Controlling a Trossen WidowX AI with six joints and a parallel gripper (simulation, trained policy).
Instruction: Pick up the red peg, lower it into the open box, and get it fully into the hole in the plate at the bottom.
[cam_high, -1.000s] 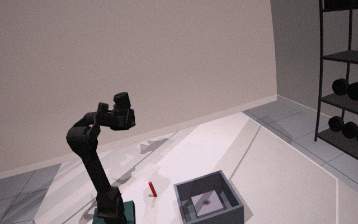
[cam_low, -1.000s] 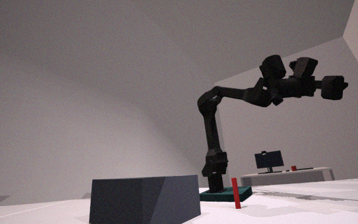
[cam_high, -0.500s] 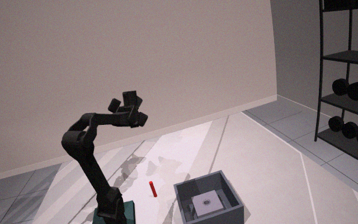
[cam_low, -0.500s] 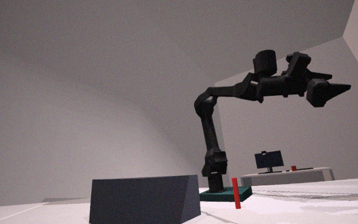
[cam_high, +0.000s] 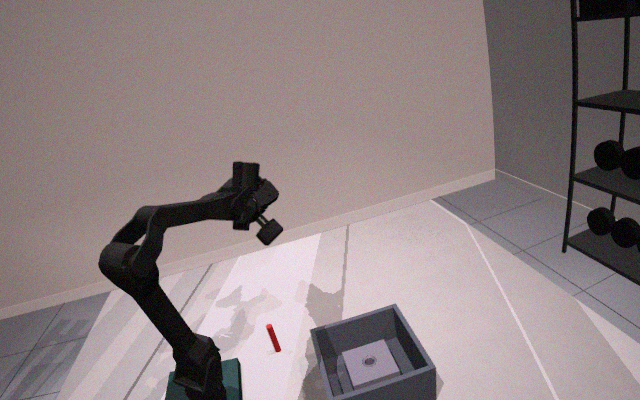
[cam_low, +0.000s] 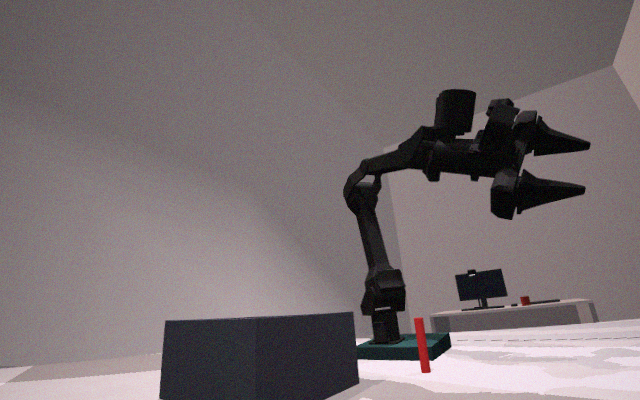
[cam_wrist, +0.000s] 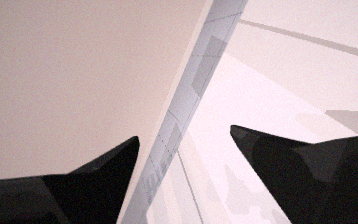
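Now: gripper tip 40 mm past the red peg, 270 mm to the left of it and 210 mm above it. Round my gripper tip: pale plate: 130 mm ahead, 440 mm to the right, 200 mm below; then grey box: 130 mm ahead, 440 mm to the right, 220 mm below.
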